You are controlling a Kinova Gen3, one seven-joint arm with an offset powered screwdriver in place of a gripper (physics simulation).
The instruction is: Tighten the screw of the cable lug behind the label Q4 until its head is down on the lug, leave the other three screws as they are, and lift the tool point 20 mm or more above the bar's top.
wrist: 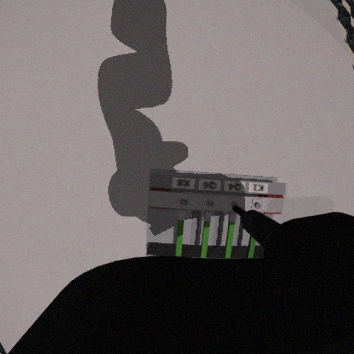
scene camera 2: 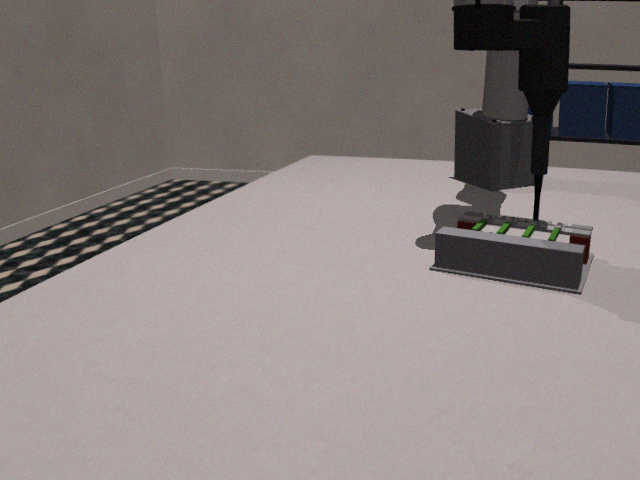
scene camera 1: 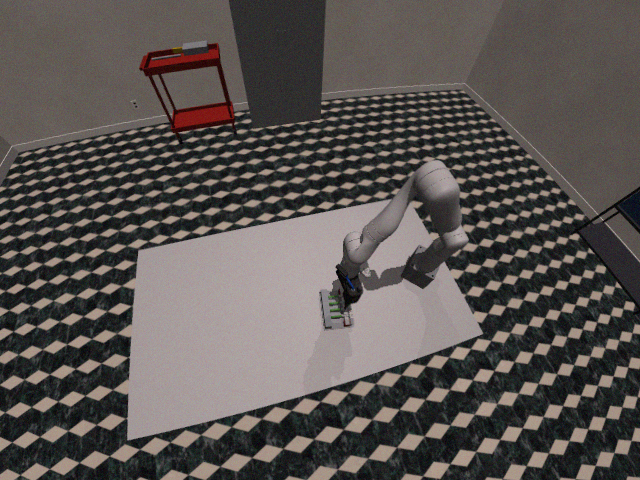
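Note:
The screwdriver is black, slim and upright, without fingers. In the wrist view its tip meets the screw spot behind the label Q4 and covers part of that screw. In scene camera 2 the tip reaches down to the top of the grey bar. Whether the bit sits in the screw, and how high the head stands, cannot be told. The other screws show behind K1, behind Q6 and behind X8. A green wire runs from the Q4 lug.
A long grey wall stands parallel to the bar, across the green wires. The arm's base stands on the pale mat behind the fixture. A red cart and a grey pillar stand farther off.

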